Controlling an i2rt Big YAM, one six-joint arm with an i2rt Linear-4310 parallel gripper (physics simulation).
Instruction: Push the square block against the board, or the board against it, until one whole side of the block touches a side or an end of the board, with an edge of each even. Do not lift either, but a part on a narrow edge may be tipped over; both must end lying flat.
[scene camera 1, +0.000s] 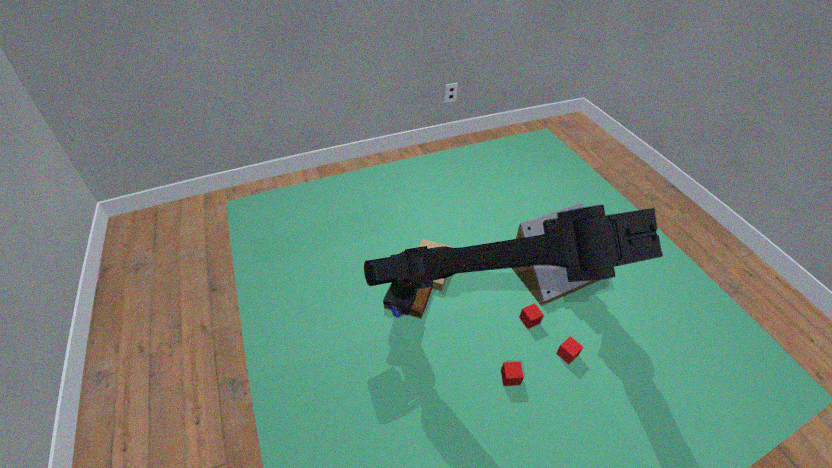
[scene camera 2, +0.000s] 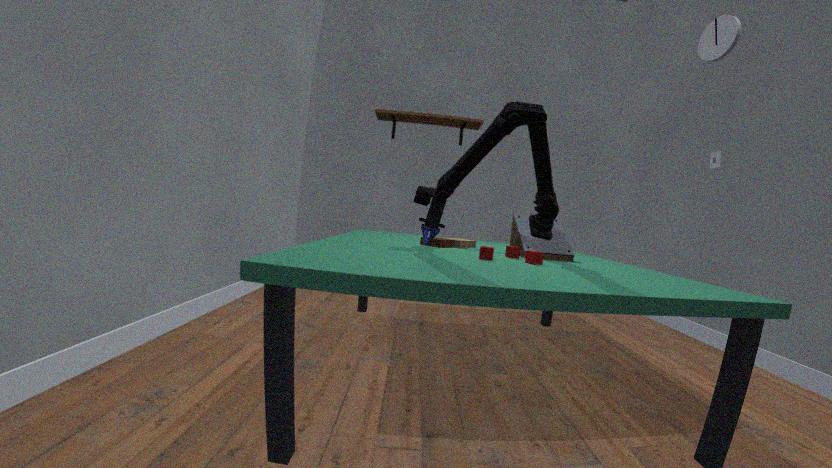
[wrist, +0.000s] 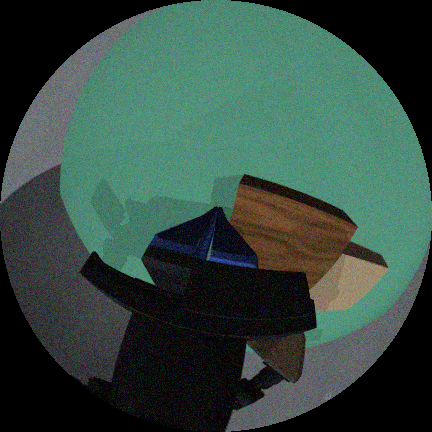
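The dark brown board lies flat. The pale wood block, seemingly the square one, lies flat past the board's end farthest from the fingers. In the wrist view their facing sides look very close, with the block's visible corner set back from the board's corner. I cannot tell whether they touch along a whole side; the arm and gripper hide part of both. My gripper is shut and empty, its blue tips low beside the board's near end.
Three red cubes stand on the green table top, between the board and the table's front edge. The grey base plate lies on the far side of the block from the fingers.
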